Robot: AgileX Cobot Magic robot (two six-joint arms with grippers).
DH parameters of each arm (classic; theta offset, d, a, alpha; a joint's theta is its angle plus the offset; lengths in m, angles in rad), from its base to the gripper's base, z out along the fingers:
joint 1: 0 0.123 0 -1.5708
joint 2: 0.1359 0 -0.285 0
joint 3: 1.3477 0 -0.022 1.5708
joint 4: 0 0.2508 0 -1.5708
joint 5: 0 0 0.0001 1.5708
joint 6: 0 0.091 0 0
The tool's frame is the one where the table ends.
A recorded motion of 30 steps. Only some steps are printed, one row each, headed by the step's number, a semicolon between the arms.
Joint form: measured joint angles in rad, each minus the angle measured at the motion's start. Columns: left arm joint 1, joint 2, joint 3, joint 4, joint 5, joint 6; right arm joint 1, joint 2, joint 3, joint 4, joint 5, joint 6.
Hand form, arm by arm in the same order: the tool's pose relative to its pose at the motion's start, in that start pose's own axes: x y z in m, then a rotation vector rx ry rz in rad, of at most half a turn. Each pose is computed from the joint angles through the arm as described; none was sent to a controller.
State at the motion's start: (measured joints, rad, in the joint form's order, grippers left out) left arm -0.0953 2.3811 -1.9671 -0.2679 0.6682 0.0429; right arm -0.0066 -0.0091 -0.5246 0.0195 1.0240 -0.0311
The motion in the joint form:
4: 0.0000 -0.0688 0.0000 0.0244 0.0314 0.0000; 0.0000 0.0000 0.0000 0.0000 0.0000 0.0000
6: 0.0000 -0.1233 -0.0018 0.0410 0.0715 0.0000; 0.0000 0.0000 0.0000 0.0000 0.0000 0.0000
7: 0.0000 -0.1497 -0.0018 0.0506 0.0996 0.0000; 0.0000 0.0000 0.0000 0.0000 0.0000 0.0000
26: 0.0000 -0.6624 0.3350 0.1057 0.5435 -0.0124; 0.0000 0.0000 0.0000 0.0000 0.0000 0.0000
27: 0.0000 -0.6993 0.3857 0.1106 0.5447 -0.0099; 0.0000 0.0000 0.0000 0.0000 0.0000 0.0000
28: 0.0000 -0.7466 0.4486 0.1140 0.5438 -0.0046; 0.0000 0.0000 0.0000 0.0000 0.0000 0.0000
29: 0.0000 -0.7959 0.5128 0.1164 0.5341 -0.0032; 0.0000 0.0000 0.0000 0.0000 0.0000 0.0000
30: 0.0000 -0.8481 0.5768 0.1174 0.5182 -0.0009; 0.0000 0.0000 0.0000 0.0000 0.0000 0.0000
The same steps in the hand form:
4: -0.0133 -0.0067 -0.0313 -0.0034 -0.0351 0.0299; 0.0000 0.0000 0.0000 0.0000 0.0000 0.0000
6: -0.0213 -0.0121 -0.0569 -0.0053 -0.0496 0.0510; 0.0000 0.0000 0.0000 0.0000 0.0000 0.0000
7: -0.0237 -0.0144 -0.0692 -0.0078 -0.0472 0.0619; 0.0000 0.0000 0.0000 0.0000 0.0000 0.0000
26: 0.0412 -0.0317 -0.2368 -0.0351 0.2242 0.1056; 0.0000 0.0000 0.0000 0.0000 0.0000 0.0000
27: 0.0511 -0.0305 -0.2420 -0.0405 0.2389 0.1081; 0.0000 0.0000 0.0000 0.0000 0.0000 0.0000
28: 0.0635 -0.0292 -0.2487 -0.0443 0.2535 0.1125; 0.0000 0.0000 0.0000 0.0000 0.0000 0.0000
29: 0.0760 -0.0279 -0.2553 -0.0474 0.2585 0.1129; 0.0000 0.0000 0.0000 0.0000 0.0000 0.0000
30: 0.0884 -0.0268 -0.2623 -0.0488 0.2542 0.1142; 0.0000 0.0000 0.0000 0.0000 0.0000 0.0000

